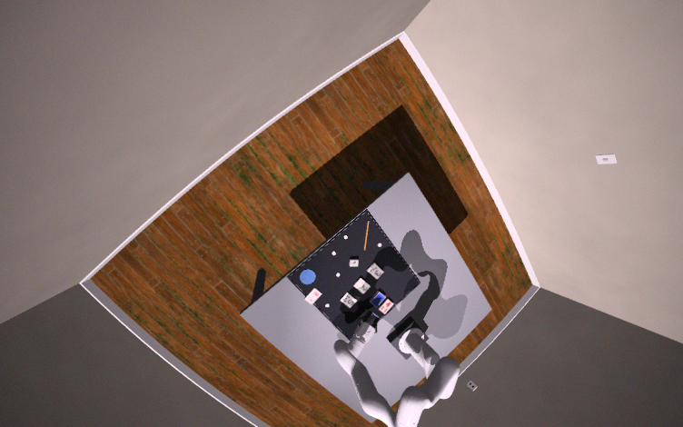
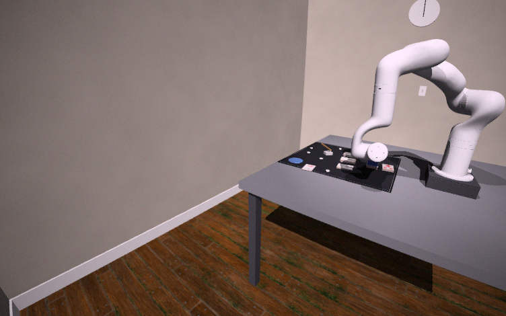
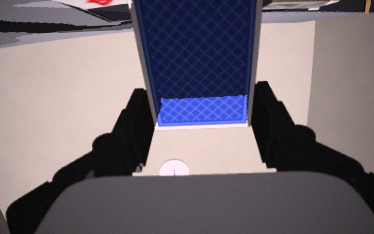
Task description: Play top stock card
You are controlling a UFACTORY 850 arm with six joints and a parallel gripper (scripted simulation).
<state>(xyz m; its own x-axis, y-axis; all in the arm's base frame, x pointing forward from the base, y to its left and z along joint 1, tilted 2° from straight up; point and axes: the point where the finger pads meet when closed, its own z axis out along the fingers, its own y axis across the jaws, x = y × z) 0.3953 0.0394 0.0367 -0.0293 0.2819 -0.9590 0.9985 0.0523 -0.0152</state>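
My gripper is now 90 mm to the left of the red 4, 90 mm past it and 90 mm above it. Also, from my hand: black 5 (140 mm ahead, 100 mm below, 40 mm to the left); red 4 card (30 mm below); black 2 (150 mm ahead, 90 mm below, 80 mm to the right).
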